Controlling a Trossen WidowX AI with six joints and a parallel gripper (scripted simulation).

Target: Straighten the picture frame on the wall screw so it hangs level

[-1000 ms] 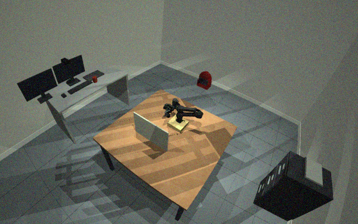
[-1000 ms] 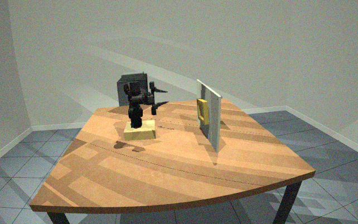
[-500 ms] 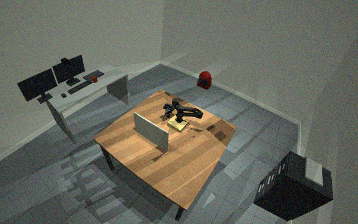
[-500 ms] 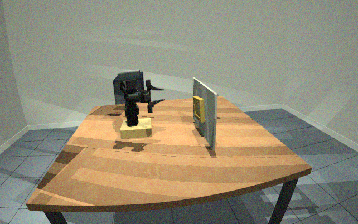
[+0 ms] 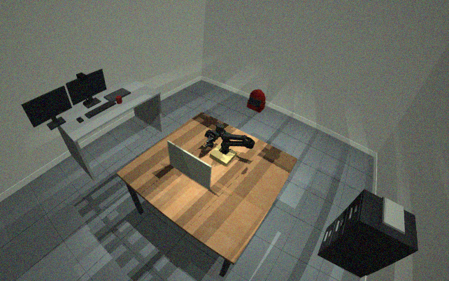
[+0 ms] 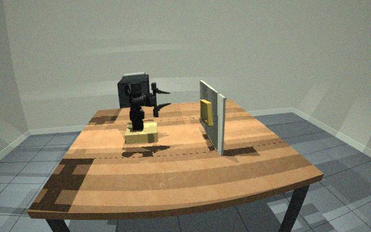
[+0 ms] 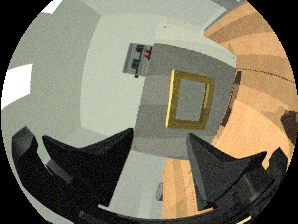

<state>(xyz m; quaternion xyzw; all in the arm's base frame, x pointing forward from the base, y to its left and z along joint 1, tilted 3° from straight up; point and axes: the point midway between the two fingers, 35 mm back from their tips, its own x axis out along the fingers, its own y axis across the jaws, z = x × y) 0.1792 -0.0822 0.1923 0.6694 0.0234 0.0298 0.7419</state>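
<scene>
The yellow picture frame is 200 mm ahead of my gripper tip and 90 mm below it. Round my gripper tip: grey wall panel (210 mm ahead, 100 mm below).
</scene>
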